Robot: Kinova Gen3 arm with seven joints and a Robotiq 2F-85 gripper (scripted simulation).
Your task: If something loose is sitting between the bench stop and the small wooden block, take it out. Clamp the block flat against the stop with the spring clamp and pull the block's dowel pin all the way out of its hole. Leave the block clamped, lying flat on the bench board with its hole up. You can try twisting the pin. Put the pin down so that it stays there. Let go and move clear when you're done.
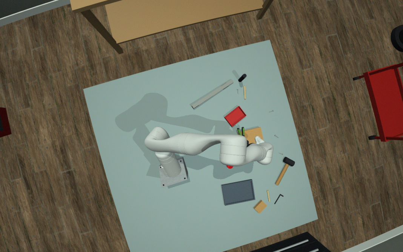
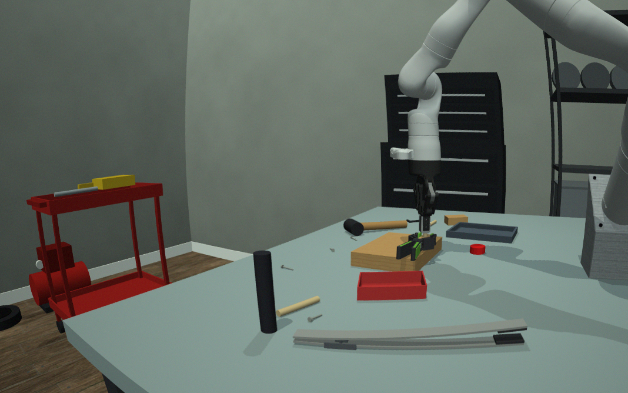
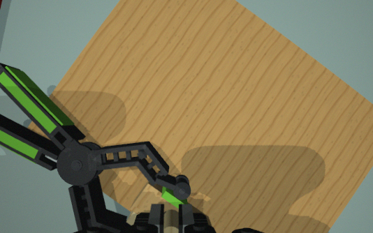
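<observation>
Right now my hand is 2 cm above the dowel pin. The rest, counted from my hand: red puck: 12 cm behind, 9 cm to the right, 7 cm below; small wooden block: 4 cm below; wooden bench board: 6 cm below, 5 cm ahead.
</observation>
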